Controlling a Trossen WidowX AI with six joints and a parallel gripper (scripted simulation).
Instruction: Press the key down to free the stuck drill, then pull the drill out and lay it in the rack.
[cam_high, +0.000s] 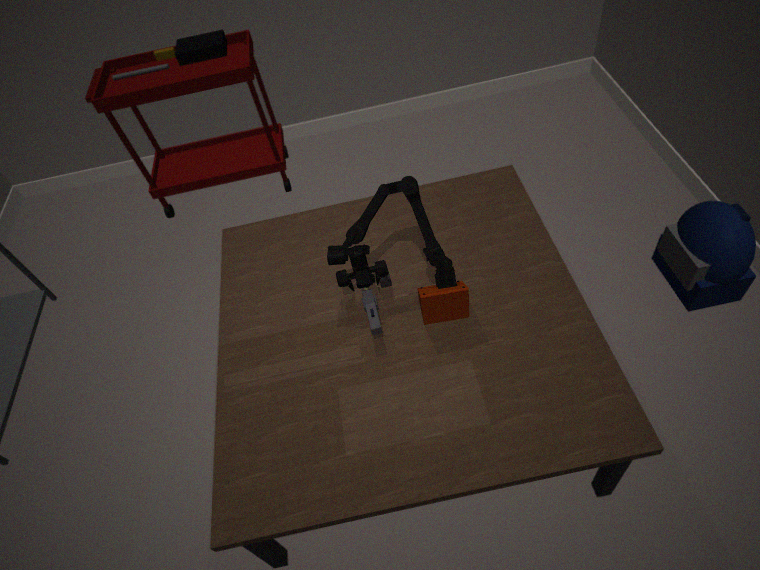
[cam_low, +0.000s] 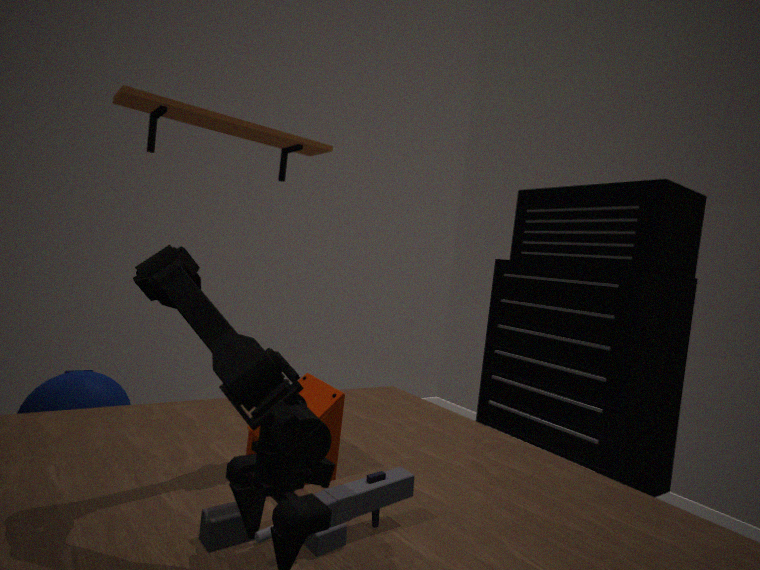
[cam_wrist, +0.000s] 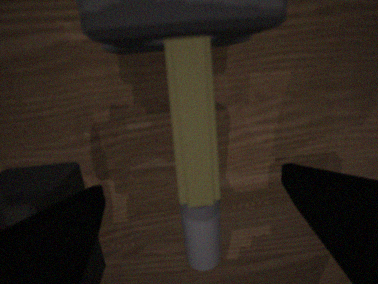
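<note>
Now: gripper tip 40 mm to the right of the drill, 40 mm below it and 10 mm past it. Also, from my gripper tip: grey housing block 140 mm to the left, 40 mm above, 20 mm behind; then small dark key 180 mm to the left, 40 mm above, 30 mm behind; then small grey rack 70 mm behind, 30 mm to the right, 10 mm above.
</note>
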